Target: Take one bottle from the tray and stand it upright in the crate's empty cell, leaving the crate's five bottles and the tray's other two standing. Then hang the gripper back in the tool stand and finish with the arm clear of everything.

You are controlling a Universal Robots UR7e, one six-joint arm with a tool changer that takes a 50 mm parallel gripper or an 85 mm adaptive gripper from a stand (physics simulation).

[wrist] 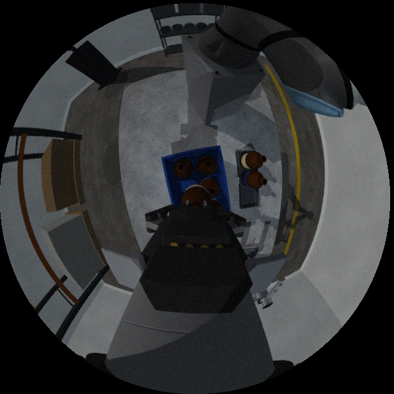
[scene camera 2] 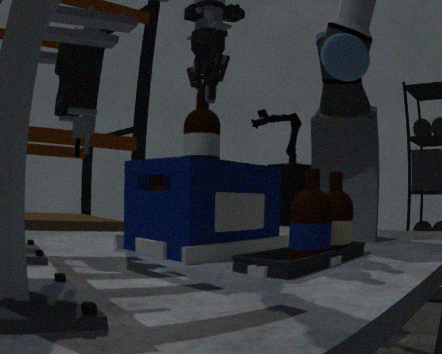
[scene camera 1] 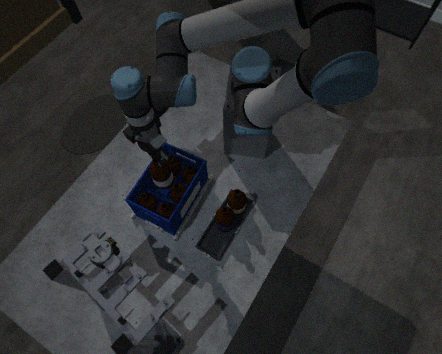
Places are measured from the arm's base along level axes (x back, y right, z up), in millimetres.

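Pixels of known places: hand at its tool point: [scene camera 2: 208,27]; arm's base at its link origin: [scene camera 2: 345,111].
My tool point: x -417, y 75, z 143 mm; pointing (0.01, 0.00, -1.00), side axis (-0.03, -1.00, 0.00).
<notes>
For each thing: its middle in the pictures, then the offset to it from my tool point.
- brown bottle with a white label, body centre: [scene camera 2: 201,129] [scene camera 1: 160,171] dx -6, dy -1, dz -247 mm
- blue crate at the middle of its body: [scene camera 2: 204,208] [scene camera 1: 170,189] dx +0, dy -9, dz -405 mm
- dark tray at the middle of its body: [scene camera 2: 309,256] [scene camera 1: 225,223] dx +45, dy -251, dz -480 mm
- blue-label bottle at the middle of its body: [scene camera 2: 311,215] [scene camera 1: 225,216] dx +48, dy -248, dz -410 mm
- cream-label bottle at the middle of its body: [scene camera 2: 334,213] [scene camera 1: 236,199] dx +130, dy -240, dz -410 mm
- dark tool at the middle of its body: [scene camera 2: 75,92] [scene camera 1: 112,257] dx -320, dy -100, dz -230 mm
My gripper [scene camera 1: 159,158] [scene camera 2: 203,93] [wrist: 197,203] is shut on the neck of a brown bottle with a white label [scene camera 1: 161,175] [scene camera 2: 201,142] [wrist: 195,194]. It holds the bottle upright over the blue crate [scene camera 1: 150,219] [scene camera 2: 156,215] [wrist: 224,172]; the bottle's lower end is hidden behind the crate's rim in scene camera 2. Several brown bottles stand in the other cells. In the dark tray [scene camera 1: 212,245] [scene camera 2: 285,268] [wrist: 248,201], a blue-label bottle [scene camera 1: 225,216] [scene camera 2: 310,210] [wrist: 255,179] and a cream-label bottle [scene camera 1: 236,200] [scene camera 2: 341,205] [wrist: 253,160] stand upright.
The tool stand [scene camera 1: 134,309] [scene camera 2: 15,150] is beyond the crate's end away from the robot base. A dark tool [scene camera 2: 80,80] hangs on it. The arm's grey pedestal [scene camera 2: 345,150] [wrist: 220,95] stands behind the crate and tray. The tray is beside the crate.
</notes>
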